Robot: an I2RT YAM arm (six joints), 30 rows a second.
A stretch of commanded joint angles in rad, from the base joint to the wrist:
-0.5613, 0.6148, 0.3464, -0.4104, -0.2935, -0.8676
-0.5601, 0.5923, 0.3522, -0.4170, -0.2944, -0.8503
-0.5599, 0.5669, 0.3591, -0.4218, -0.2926, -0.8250
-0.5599, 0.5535, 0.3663, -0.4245, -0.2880, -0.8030
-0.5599, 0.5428, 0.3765, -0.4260, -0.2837, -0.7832
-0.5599, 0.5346, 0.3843, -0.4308, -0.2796, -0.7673
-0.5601, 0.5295, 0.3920, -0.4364, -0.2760, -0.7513
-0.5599, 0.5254, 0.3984, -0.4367, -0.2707, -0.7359
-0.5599, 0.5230, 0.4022, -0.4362, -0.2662, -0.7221
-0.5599, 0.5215, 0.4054, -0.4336, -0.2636, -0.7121
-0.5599, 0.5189, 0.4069, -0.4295, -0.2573, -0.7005
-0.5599, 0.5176, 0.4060, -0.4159, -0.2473, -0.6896
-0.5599, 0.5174, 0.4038, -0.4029, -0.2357, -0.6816
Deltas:
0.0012, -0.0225, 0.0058, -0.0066, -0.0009, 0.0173
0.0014, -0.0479, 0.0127, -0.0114, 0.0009, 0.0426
0.0014, -0.0613, 0.0199, -0.0141, 0.0055, 0.0646
0.0014, -0.0720, 0.0301, -0.0156, 0.0098, 0.0844
0.0014, -0.0802, 0.0379, -0.0204, 0.0139, 0.1003
0.0012, -0.0853, 0.0456, -0.0260, 0.0175, 0.1163
0.0014, -0.0894, 0.0520, -0.0263, 0.0228, 0.1317
0.0014, -0.0918, 0.0558, -0.0258, 0.0273, 0.1455
0.0014, -0.0933, 0.0590, -0.0232, 0.0299, 0.1555
0.0014, -0.0959, 0.0605, -0.0191, 0.0362, 0.1671
0.0014, -0.0972, 0.0596, -0.0055, 0.0462, 0.1780
0.0014, -0.0974, 0.0574, 0.0075, 0.0578, 0.1860

